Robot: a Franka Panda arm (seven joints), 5 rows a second.
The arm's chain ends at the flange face. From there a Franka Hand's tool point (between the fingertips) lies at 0.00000 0.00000 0.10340 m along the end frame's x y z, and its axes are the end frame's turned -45 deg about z.
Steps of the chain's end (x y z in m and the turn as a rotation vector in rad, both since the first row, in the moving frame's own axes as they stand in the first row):
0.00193, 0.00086, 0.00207, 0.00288, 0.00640, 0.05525
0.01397, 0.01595, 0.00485, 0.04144, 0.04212, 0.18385
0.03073, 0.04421, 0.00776, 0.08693, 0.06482, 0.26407
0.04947, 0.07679, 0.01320, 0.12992, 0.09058, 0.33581
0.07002, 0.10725, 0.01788, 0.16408, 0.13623, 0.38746
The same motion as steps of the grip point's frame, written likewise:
0.00143, 0.00225, 0.00207, -0.00249, 0.00656, 0.05525
0.00467, 0.02177, 0.00467, -0.00048, 0.05909, 0.18385
0.00163, 0.05285, 0.00716, 0.01563, 0.10730, 0.26407
-0.00309, 0.08914, 0.01192, 0.02782, 0.15592, 0.33581
-0.00469, 0.12756, 0.01557, 0.01969, 0.21235, 0.38746

